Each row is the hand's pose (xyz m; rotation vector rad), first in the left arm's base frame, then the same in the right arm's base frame.
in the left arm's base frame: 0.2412 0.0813 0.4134 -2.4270 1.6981 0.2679
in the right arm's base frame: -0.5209 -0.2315 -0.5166 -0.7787 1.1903 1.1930
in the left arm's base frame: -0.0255 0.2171 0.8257 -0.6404 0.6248 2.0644
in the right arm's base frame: -0.7823 -0.5992 -0.2797 0.6125 -0.7272 1.4717
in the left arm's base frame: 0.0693 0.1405 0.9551 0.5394 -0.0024 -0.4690
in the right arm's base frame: -0.7614 -0.7349 -0.3926 2.0819 0.4678 -1.0184
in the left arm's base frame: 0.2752 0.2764 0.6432 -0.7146 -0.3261 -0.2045
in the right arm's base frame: -0.4548 -0.4835 -0.3611 0.7855 0.2756 -0.7691
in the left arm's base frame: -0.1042 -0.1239 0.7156 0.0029 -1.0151 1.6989
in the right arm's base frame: -0.9775 -0.4399 -0.5464 0.8245 -1.7378 0.0976
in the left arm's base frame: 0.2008 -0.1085 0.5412 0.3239 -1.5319 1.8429
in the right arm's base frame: -0.6674 -0.3281 -0.6689 0.6584 -2.2927 -0.1078
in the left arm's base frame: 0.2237 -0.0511 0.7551 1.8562 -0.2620 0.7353
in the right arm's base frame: -0.6682 -0.5475 -0.6309 -2.6234 1.2529 0.2068
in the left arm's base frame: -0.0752 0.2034 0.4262 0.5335 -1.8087 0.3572
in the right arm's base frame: -0.7455 -0.1984 -0.2643 1.0131 -1.6267 -1.5750
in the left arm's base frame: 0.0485 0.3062 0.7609 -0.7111 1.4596 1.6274
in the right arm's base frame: -0.6646 -0.5594 -0.2331 0.6985 0.0728 1.7943
